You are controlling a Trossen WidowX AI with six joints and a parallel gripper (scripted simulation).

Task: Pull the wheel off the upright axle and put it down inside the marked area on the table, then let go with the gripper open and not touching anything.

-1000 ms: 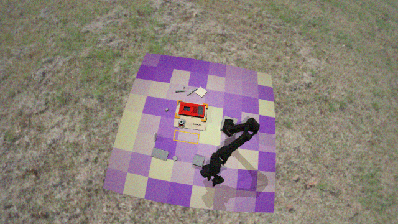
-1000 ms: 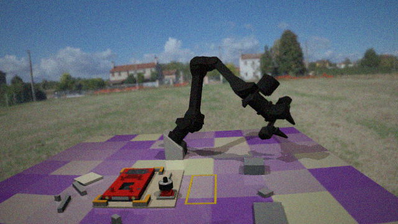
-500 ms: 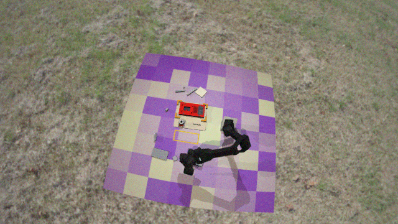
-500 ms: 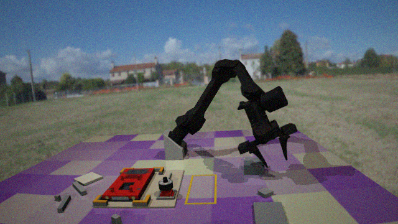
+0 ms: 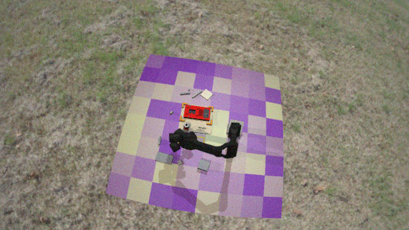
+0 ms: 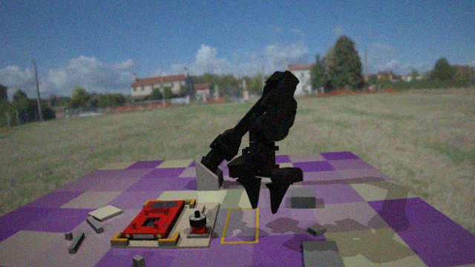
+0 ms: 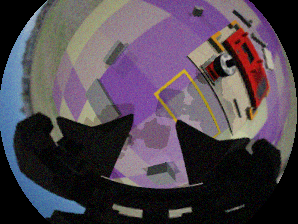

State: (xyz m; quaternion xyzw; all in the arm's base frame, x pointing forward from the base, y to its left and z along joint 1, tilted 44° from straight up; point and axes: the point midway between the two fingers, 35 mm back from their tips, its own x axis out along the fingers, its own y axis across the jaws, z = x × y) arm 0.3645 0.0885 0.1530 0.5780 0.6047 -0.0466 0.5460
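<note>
My gripper tip is 20 mm past the dark wheel, 160 mm to the left of it and 20 mm above it. Also, from my gripper tip: tile: 150 mm behind, 460 mm to the right, 60 mm below; then upright axle: 20 mm behind, 150 mm to the right, 30 mm below.
</note>
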